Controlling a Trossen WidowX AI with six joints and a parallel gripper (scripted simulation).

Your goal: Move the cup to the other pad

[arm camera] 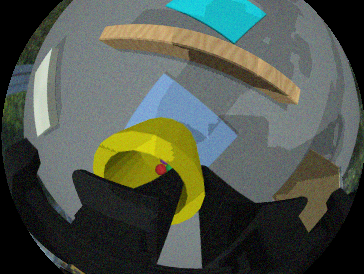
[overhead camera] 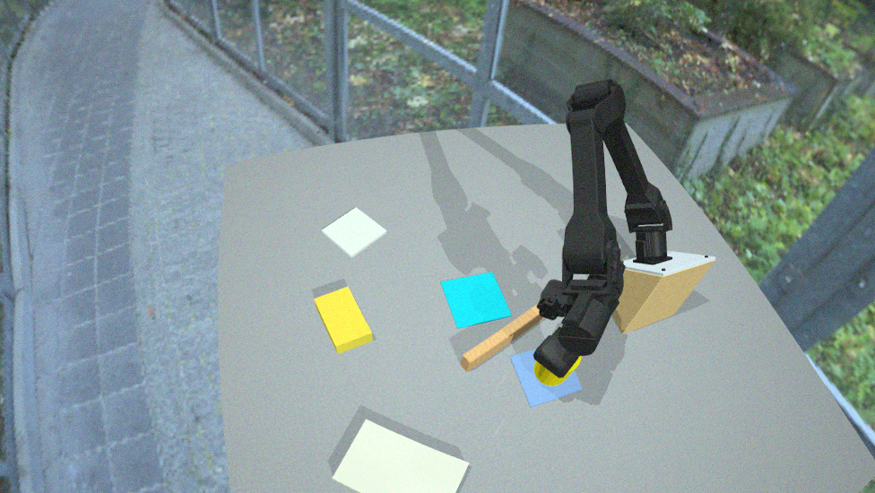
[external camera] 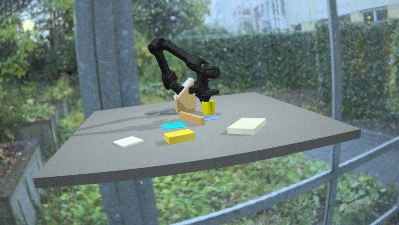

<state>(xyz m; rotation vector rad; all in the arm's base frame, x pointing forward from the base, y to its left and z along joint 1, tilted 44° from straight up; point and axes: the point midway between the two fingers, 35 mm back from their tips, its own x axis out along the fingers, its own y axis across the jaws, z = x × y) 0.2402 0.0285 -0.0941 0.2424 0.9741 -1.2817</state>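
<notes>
The cyan pad is 90 mm ahead of my gripper tip, 190 mm to the right of it and 60 mm below it. The rest, counted from my gripper tip: wooden bar (60 mm ahead, 90 mm to the right, 40 mm below); then cream slab (330 mm ahead, 110 mm to the left, 40 mm below); then yellow cup (20 mm ahead, 10 mm to the left).
</notes>
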